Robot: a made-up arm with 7 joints.
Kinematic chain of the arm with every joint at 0, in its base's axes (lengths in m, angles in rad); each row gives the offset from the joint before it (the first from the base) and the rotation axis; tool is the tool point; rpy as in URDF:
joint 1: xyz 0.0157 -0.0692 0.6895 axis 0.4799 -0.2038 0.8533
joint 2: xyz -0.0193 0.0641 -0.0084 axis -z
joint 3: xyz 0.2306 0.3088 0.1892 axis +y
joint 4: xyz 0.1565 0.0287 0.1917 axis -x
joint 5: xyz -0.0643 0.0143 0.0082 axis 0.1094 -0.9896 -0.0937
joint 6: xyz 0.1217 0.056 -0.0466 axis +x
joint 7: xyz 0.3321 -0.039 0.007 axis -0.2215 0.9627 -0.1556
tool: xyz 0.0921 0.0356 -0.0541 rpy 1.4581 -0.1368 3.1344
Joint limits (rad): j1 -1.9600..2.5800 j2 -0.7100..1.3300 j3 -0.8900..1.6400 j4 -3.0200..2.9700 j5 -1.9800..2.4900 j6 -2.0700..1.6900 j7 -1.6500..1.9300
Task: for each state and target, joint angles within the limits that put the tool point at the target. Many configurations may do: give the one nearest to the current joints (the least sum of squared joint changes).
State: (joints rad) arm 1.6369 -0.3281 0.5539 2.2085 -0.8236 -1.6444 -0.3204
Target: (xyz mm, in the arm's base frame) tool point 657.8 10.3 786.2
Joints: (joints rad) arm 1.0205 0.5864 0.8599 1.9187 -0.8929 -1.6390 -0.4158
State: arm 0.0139 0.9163 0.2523 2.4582 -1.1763 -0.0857 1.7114
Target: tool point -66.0 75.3 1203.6
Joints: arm 0.1534 0.7438 -0.5617 2.3159 -1.7393 0.0490 1.5570
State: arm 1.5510 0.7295 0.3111 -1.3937 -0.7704 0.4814 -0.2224
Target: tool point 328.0 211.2 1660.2
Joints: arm 1.8390 0.7176 -0.1756 -1.4255 -0.1353 0.4894 -0.3906
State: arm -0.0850 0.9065 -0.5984 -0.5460 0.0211 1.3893 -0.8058
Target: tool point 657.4 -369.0 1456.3
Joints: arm -0.1671 0.9460 -0.3946 -0.1765 0.3761 1.3655 -0.4717
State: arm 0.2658 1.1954 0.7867 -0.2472 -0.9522 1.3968 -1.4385
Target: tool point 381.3 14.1 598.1
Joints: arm 0.0782 1.3300 0.8066 -0.1626 -1.4960 1.4903 -1.6500
